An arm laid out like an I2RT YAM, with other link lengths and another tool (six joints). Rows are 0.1 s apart.
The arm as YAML. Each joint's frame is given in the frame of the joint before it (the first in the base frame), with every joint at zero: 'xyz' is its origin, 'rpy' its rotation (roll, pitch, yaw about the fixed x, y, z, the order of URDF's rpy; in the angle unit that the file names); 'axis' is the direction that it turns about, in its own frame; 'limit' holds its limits. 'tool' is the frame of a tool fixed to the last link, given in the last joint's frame.
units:
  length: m
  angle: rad
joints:
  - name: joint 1
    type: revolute
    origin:
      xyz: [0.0, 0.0, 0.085]
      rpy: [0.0, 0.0, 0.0]
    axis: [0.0, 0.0, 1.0]
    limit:
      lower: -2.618
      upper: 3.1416
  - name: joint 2
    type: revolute
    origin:
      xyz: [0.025, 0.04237, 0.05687]
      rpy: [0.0, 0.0, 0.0]
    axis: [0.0, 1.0, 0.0]
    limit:
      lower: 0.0
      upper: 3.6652
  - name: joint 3
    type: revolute
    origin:
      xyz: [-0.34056, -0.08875, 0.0]
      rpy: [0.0, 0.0, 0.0]
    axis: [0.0, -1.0, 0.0]
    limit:
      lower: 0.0
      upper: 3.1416
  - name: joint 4
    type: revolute
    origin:
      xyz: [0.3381, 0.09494, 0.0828]
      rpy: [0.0, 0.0, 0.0]
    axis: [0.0, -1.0, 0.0]
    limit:
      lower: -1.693
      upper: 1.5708
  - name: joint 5
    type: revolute
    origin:
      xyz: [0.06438, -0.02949, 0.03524]
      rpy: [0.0, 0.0, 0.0]
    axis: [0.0, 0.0, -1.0]
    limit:
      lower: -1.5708
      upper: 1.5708
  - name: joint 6
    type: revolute
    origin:
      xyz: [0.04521, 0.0, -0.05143]
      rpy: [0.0, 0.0, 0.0]
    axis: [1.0, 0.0, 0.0]
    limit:
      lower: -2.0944
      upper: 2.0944
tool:
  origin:
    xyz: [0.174, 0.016, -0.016]
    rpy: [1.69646, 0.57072, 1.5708]
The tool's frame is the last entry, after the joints.
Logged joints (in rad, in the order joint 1, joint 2, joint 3, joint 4, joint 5, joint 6), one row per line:
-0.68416, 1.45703, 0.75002, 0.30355, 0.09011, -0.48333
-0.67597, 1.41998, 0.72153, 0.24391, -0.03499, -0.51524
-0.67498, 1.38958, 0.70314, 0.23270, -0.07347, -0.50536
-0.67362, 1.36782, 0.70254, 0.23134, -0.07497, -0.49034
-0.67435, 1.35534, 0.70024, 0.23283, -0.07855, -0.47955
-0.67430, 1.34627, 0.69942, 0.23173, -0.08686, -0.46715
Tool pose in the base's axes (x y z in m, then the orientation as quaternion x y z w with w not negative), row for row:
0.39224, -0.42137, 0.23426, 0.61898, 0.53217, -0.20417, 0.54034
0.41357, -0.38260, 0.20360, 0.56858, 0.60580, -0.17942, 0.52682
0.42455, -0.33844, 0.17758, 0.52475, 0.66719, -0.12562, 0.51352
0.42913, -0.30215, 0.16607, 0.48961, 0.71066, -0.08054, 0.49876
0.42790, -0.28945, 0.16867, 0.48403, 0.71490, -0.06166, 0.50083
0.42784, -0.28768, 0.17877, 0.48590, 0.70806, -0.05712, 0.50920
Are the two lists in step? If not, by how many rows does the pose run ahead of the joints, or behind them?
The pose runs 2 rows behind the joints: the pose in row i belongs to the joints in row i - 2.
